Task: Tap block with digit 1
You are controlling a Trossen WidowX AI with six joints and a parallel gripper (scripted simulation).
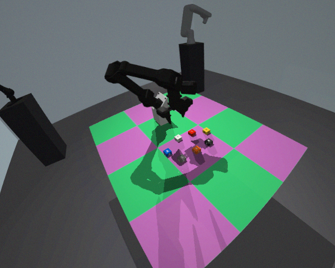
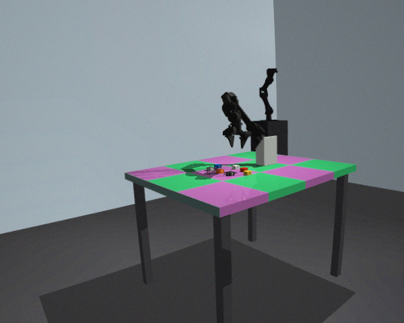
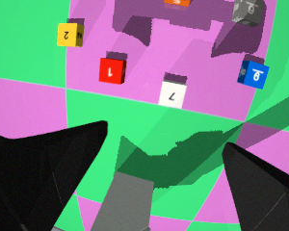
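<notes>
Now: the red block 1 cm ahead of my gripper tip, 8 cm to the left of it and 11 cm below it. Also, from my gripper tip: blue block 7 cm ahead, 11 cm to the right, 11 cm below; then white block 1 cm ahead, 1 cm to the right, 11 cm below; then orange block 14 cm ahead, 3 cm to the left, 11 cm below.
</notes>
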